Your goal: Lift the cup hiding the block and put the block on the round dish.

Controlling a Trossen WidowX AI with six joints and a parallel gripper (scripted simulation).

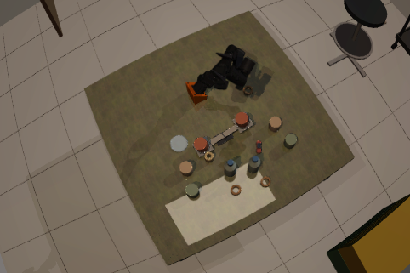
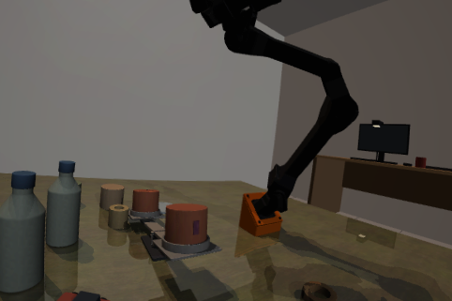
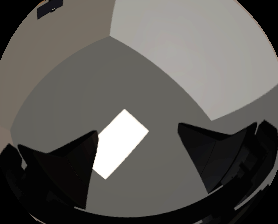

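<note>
My gripper tip is now 9 cm short of the cup, 17 cm to the left of it and 60 cm above it. The rest, counted from my gripper tip: small red object (24 cm ahead, 14 cm to the left, 65 cm below); bluish block (9 cm ahead, 14 cm to the right, 62 cm below); round dish (25 cm to the right, 66 cm below).
</note>
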